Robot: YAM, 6 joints.
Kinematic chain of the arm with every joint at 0, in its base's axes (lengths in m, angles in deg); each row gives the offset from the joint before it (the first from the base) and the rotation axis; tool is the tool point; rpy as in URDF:
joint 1: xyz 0 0 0.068 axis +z
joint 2: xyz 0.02 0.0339 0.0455 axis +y
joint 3: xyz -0.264 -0.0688 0 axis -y
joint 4: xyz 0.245 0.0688 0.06 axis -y
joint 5: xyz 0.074 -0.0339 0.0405 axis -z
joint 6: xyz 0.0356 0 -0.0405 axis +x
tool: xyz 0 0 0 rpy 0 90 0
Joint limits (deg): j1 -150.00..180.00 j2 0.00..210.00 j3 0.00..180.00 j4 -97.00..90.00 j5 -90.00..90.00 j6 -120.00..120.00
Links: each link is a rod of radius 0.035 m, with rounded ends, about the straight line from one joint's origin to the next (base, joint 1, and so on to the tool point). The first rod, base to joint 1, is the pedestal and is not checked.
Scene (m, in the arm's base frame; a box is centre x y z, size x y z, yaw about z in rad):
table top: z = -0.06
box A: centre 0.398 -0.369 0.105 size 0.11 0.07 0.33 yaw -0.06
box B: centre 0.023 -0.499 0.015 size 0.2 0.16 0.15 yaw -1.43
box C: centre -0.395 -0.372 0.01 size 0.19 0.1 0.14 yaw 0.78
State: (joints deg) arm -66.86 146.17 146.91 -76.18 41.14 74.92
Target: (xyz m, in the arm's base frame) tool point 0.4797 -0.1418 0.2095
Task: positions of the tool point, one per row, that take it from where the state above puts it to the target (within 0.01 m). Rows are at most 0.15 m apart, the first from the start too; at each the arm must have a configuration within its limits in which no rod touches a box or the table.
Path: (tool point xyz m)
1: 0.2630 -0.4143 0.2986
2: 0.3213 -0.3301 0.3675
3: 0.3478 -0.2352 0.4308
4: 0.3414 -0.1417 0.4868
5: 0.3052 -0.0610 0.5341
6: 0.3952 -0.0876 0.4446
7: 0.4549 -0.1162 0.3331
8: 0.4797 -0.1418 0.2095

